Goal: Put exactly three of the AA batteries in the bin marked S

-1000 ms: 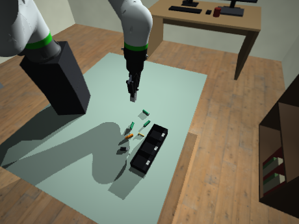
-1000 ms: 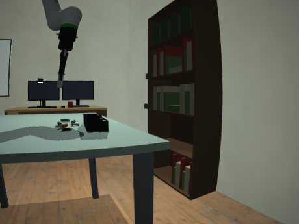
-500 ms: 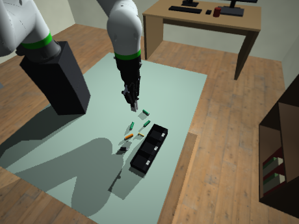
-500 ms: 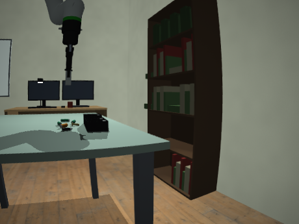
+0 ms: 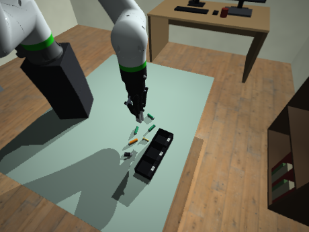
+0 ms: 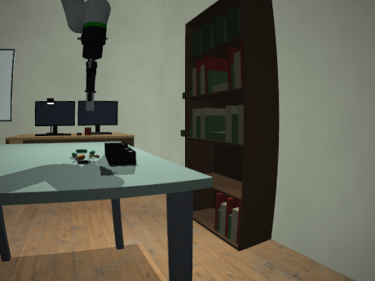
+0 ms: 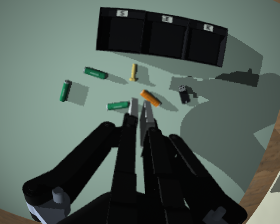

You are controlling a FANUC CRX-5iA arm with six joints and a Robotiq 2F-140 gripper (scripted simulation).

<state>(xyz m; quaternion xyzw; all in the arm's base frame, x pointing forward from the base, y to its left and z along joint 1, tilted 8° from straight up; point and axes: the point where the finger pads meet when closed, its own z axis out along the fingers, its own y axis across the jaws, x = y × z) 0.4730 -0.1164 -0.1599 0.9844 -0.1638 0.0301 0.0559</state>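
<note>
Now: the small yellow piece 20 cm below my hand, 1 cm to the left of it and 1 cm ahead of it. From my hand the other things lie so: orange battery: 20 cm below, 4 cm behind, 2 cm to the right; small dark piece: 20 cm below, 10 cm to the right, 4 cm behind.
</note>
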